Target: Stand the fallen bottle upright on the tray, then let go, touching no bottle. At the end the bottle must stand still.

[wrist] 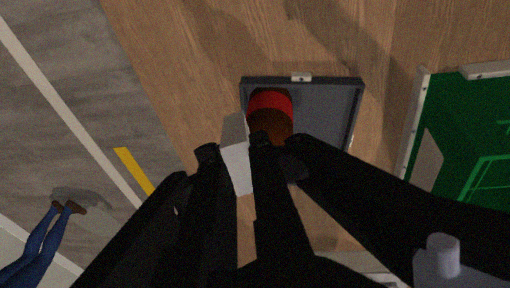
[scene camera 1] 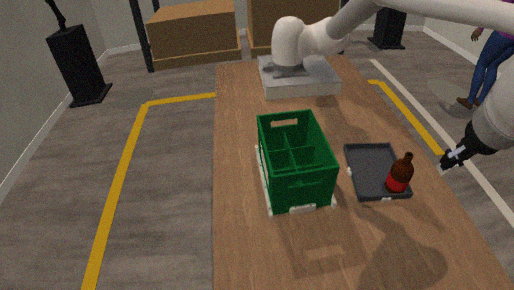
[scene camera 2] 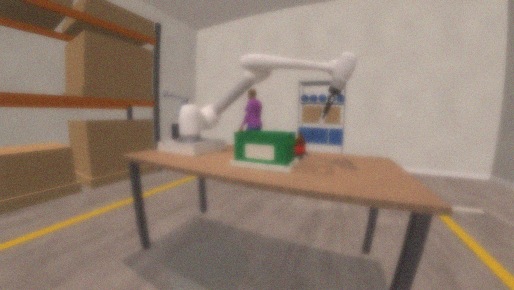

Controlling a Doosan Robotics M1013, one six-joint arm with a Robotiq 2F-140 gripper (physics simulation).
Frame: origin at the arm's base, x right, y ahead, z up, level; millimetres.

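Seen in the pictures: gripper, between the fingertips: [wrist: 239,131] [scene camera 1: 440,170] [scene camera 2: 320,122]; arm's base, origin of its link: [scene camera 1: 287,69] [scene camera 2: 190,141].
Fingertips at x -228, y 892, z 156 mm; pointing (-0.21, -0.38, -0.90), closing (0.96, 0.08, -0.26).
Observation:
Offsets run from my fingertips to a thing's top centre. "*": to the spot under its first point. Level surfaces: height alone.
The brown bottle with a red label {dx -1, dy -129, dz -68 mm} [scene camera 1: 398,180] [scene camera 2: 300,146] [wrist: 270,106] stands upright in the front right corner of the dark grey tray {* dx +66, dy -220, dz -222 mm} [scene camera 1: 367,170] [wrist: 325,112], as scene camera 1 shows it. In the wrist view its upper part is hidden behind the fingers. My gripper [scene camera 1: 443,166] [scene camera 2: 325,115] [wrist: 239,131] is shut and empty. It hangs in the air to the right of the bottle and higher than it, apart from it, with a gap between them in scene camera 1.
A green crate with dividers {dx +338, dy -240, dz -53 mm} [scene camera 1: 305,190] [scene camera 2: 288,146] [wrist: 450,105] stands left of the tray on the wooden table {dz -228 mm} [scene camera 1: 240,240] [scene camera 2: 350,180] [wrist: 200,75]. The robot's base block [scene camera 1: 300,87] is at the table's far end. A person [scene camera 1: 487,65] [scene camera 2: 253,111] stands beyond the table.

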